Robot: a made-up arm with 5 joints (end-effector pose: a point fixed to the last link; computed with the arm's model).
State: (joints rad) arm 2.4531 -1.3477 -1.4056 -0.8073 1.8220
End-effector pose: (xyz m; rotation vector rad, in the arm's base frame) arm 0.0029 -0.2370 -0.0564 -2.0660 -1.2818 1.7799
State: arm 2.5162 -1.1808 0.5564 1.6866 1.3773
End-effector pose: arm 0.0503 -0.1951 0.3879 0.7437 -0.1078 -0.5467
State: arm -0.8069 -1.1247 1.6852 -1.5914 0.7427
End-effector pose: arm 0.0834 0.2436 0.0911 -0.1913 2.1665 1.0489
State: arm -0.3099 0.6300 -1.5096 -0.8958 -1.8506
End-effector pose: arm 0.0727 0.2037 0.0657 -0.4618 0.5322 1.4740
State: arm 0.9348 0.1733 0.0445 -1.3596 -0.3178
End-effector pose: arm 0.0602 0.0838 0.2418 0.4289 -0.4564 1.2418
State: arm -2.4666 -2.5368 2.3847 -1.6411 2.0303
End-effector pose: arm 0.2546 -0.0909 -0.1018 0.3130 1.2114 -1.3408
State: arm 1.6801 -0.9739 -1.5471 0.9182 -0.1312
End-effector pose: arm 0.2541 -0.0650 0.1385 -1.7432 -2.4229 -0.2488
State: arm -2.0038 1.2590 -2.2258 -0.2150 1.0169
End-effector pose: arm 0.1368 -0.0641 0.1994 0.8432 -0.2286 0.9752
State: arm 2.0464 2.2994 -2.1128 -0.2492 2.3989
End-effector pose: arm 0.2945 0.0699 0.2327 -0.1873 0.3183 0.4514
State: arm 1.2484 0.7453 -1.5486 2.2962 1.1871
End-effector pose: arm 0.2915 -0.2169 0.2108 1.2565 1.2361 -1.2105
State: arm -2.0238 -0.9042 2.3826 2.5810 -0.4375
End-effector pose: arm 0.1276 -0.0925 0.0099 -2.1700 -1.7616 1.1738
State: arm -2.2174 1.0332 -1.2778 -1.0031 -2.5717
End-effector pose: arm 0.1755 -0.2221 -0.0109 2.4769 -1.4611 0.1933
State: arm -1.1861 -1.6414 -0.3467 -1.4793 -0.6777
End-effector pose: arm 0.1059 0.2371 0.0430 0.2979 1.9063 0.2167
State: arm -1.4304 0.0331 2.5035 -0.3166 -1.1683
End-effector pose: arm 0.1341 -0.0856 0.1715 1.8397 0.2537 1.4271
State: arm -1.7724 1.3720 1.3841 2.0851 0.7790
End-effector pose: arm 0.3875 0.1607 -0.1219 -0.4325 2.5421 -0.0157
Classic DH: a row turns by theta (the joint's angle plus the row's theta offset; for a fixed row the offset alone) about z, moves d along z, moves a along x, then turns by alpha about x. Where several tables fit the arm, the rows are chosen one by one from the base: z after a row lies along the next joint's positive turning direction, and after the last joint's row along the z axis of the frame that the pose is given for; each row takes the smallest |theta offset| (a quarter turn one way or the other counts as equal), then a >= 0, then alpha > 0; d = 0 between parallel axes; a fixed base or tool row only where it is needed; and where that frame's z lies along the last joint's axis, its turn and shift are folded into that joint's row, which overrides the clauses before.
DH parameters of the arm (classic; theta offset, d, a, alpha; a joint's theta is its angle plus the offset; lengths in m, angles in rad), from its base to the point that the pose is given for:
base (fixed): 1.5708 0.1107 0 1.5708
joint 1: 1.5708 0.1606 0.0814 -1.5708
joint 2: 0 -0.0901 -0.0938 -1.5708
joint 3: 1.5708 -0.0026 0.0616 -1.5708
joint 4: -1.5708 0.0261 0.1105 1.5708
joint 5: 0 -0.1116 -0.0619 1.5708
tool (fixed): 3.1416 0.0942 0 0

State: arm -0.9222 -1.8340 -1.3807 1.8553 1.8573
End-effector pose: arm 0.2542 -0.0185 -0.0651 -2.4495 1.0659 -1.1866
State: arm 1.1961 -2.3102 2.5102 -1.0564 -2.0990
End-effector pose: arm 0.2229 -0.1927 0.1472 -3.0404 -0.6039 0.5090
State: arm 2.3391 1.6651 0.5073 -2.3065 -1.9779
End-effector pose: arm 0.3393 -0.0284 0.0674 -0.0018 0.8376 0.2907
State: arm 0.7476 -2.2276 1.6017 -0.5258 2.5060
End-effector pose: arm 0.1955 -0.2263 0.3893 2.0874 -0.1122 0.9152
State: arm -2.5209 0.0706 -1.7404 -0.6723 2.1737
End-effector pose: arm -0.0747 -0.1033 0.0548 0.3124 -1.6653 1.1163
